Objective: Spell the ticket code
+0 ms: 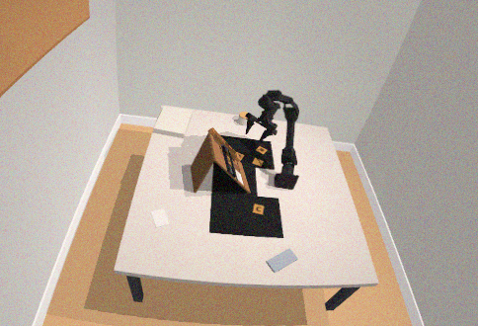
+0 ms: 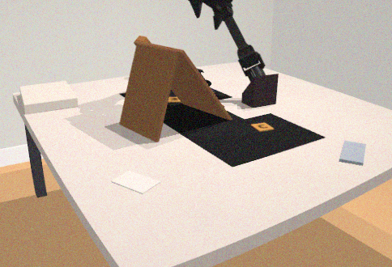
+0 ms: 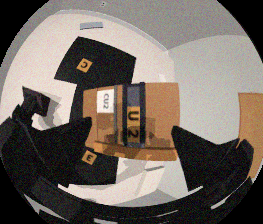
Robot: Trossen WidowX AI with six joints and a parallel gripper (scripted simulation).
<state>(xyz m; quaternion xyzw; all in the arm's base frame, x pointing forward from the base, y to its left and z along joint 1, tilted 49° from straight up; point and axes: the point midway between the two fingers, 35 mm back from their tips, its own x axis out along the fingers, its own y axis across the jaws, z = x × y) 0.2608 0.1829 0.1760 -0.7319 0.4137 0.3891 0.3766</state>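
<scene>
Right now my gripper tip is 320 mm above the letter tile marked c, 210 mm to the right of it and 90 mm past it. From my gripper tip the other things lie so: black mat 320 mm below, 60 mm behind; then white ticket 230 mm below, 60 mm to the left, 30 mm ahead; then white card 420 mm ahead, 340 mm to the left, 320 mm below.
</scene>
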